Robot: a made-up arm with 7 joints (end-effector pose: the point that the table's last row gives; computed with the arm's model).
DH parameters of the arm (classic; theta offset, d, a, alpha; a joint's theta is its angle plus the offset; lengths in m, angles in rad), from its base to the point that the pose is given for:
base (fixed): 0.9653 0 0.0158 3.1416
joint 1: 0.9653 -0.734 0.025 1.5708
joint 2: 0 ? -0.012 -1.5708
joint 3: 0 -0.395 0.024 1.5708
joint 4: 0 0.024 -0.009 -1.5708
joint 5: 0 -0.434 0.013 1.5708
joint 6: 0 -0.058 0.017 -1.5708
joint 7: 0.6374 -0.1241 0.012 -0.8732
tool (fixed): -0.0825 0.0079 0 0
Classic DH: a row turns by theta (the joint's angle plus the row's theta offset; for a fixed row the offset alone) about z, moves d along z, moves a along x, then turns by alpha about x.
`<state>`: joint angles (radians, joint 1 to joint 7).
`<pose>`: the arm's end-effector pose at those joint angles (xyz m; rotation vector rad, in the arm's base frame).
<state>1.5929 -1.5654 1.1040 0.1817 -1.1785 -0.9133 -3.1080</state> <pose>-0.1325 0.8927 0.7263 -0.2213 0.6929 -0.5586</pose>
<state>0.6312 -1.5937 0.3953 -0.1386 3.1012 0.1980 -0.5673</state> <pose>-0.6536 0.6265 0.6173 -0.1316 1.0106 0.1074</pose>
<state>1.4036 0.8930 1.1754 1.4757 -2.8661 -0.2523 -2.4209</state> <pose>-0.4222 -0.6119 0.8021 1.0661 -0.2709 2.0829</pose>
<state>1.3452 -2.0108 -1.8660 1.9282 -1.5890 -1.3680 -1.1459</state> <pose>0.4153 0.2113 0.5883 1.8342 0.5624 -0.4100</pose>
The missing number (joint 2, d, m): -0.024
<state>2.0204 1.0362 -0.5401 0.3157 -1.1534 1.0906 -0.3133</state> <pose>-0.1453 -0.7991 1.0071 -2.5434 -0.8996 0.9007</pose>
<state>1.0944 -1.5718 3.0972 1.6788 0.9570 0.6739 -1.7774</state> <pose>-0.0885 0.3020 0.1886 -0.4737 -0.1658 -1.4611</pose>
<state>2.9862 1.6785 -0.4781 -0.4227 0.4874 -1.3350 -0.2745</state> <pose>-0.8415 0.0312 0.9223 0.4488 2.6711 1.2082</pose>
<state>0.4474 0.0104 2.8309 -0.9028 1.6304 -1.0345 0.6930</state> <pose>0.4179 -0.1837 1.3796 -2.7190 0.0668 0.9763</pose>
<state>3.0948 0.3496 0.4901 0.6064 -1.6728 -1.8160 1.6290</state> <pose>-0.4784 0.2246 1.3088 0.8597 1.3363 -1.0760</pose>
